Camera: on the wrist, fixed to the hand. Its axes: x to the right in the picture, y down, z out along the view.
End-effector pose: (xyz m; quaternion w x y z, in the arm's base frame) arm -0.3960 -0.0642 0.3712 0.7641 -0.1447 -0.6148 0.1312
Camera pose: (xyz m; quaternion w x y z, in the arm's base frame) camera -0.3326 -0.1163 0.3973 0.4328 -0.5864 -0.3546 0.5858
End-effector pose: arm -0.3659 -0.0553 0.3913 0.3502 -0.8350 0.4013 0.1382
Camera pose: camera -0.3123 -0.0810 0.4536 0.0972 -0.3357 0.8552 0.3827
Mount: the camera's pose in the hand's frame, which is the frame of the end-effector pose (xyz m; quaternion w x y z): 0.0171 -0.0595 -0.0598 0.7104 -0.0718 -0.0127 0.7000
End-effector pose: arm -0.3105 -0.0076 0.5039 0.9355 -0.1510 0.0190 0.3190
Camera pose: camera -0.2574 -0.0598 0.4607 0.4307 -0.1571 0.0844 0.8847
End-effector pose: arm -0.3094 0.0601 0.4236 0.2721 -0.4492 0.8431 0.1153
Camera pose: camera -0.2895 -0.0119 0.4663 0.0910 0.2530 0.9017 0.3386
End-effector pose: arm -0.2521 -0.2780 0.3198 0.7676 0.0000 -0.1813 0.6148
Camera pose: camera -0.1763 -0.2631 0.2820 0.1126 -0.1742 -0.1827 0.9610
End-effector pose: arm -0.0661 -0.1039 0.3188 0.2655 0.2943 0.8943 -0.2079
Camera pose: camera -0.1368 -0.1093 0.3676 0.3666 0.8133 0.4408 0.0986
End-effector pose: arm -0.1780 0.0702 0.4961 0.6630 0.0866 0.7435 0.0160
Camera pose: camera -0.2453 0.0196 0.4782 0.4754 0.5345 0.4580 0.5277
